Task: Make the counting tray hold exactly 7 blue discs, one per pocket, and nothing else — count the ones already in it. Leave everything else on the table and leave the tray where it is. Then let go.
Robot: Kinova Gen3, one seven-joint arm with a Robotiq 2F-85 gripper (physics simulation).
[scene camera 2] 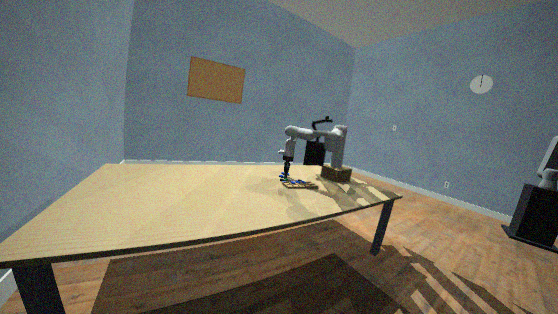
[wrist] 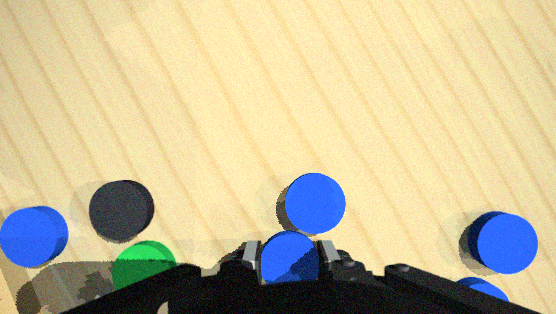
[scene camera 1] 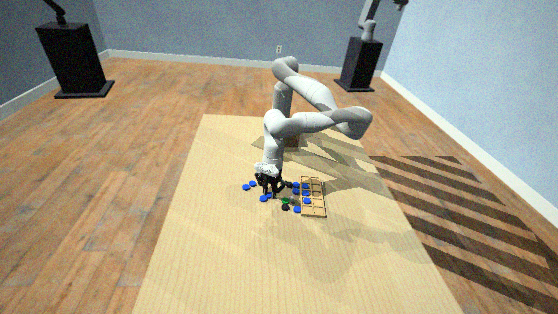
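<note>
My gripper (scene camera 1: 270, 195) (scene camera 2: 286, 177) (wrist: 289, 259) is down at table level, left of the tray in scene camera 1, shut on a blue disc (wrist: 288, 255). Both fingertips touch its sides. Another blue disc (scene camera 1: 263, 198) (wrist: 315, 203) lies right against it. The wooden counting tray (scene camera 1: 325, 205) shows blue discs in three pockets: one disc (scene camera 1: 305, 186), a second disc (scene camera 1: 306, 193) and a third disc (scene camera 1: 307, 201). Two blue discs, an upper one (scene camera 1: 296, 185) and a lower one (scene camera 1: 296, 192), lie at the tray's left edge. The gripper hides part of that area.
A blue disc (scene camera 1: 297, 209) (wrist: 32, 236) lies by the tray's near left corner. A black disc (scene camera 1: 285, 207) (wrist: 120, 211) and a green disc (scene camera 1: 285, 201) (wrist: 142, 267) lie between gripper and tray. Two more blue discs (scene camera 1: 246, 187) (wrist: 507, 243) lie on the gripper's other side.
</note>
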